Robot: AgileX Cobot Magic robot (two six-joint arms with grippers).
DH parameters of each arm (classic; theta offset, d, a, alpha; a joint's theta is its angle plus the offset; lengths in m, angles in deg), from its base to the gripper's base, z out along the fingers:
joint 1: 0 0.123 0 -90
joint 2: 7.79 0 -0.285 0
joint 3: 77.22 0 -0.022 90
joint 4: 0 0.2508 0 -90
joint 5: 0 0 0.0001 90
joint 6: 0 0.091 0 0
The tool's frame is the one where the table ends.
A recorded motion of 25 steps. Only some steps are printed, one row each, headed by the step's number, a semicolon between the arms.
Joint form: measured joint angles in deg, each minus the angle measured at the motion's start. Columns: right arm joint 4, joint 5, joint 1, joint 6, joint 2, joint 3; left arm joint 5, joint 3, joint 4, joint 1, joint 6, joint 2.
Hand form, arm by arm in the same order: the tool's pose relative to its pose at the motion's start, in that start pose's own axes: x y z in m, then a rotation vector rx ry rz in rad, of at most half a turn. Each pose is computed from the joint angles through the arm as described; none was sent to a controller.
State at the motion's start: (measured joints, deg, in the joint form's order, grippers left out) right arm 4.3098 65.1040 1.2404 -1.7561 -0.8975 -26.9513; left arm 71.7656 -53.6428 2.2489 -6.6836 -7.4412 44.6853
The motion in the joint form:
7: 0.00 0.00 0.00 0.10 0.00 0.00; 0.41 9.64 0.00 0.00 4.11 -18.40
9: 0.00 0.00 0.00 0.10 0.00 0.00; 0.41 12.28 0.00 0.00 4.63 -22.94
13: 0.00 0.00 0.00 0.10 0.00 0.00; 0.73 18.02 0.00 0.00 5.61 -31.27
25: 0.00 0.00 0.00 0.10 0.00 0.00; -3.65 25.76 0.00 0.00 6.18 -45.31
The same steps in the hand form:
7: 0.0000 0.0000 0.0000 0.0000 0.0000 0.0017; 0.0685 0.0087 -0.0161 0.0118 -0.1452 0.0659
9: 0.0000 0.0000 0.0000 0.0000 0.0000 0.0017; 0.0852 0.0106 -0.0150 0.0137 -0.1783 0.0737
13: 0.0000 0.0000 0.0000 0.0000 0.0000 0.0017; 0.1162 0.0139 -0.0049 0.0149 -0.2179 0.0889
25: 0.0000 0.0000 0.0000 0.0000 0.0000 0.0017; 0.1519 0.0175 0.0104 0.0261 -0.4040 0.0938

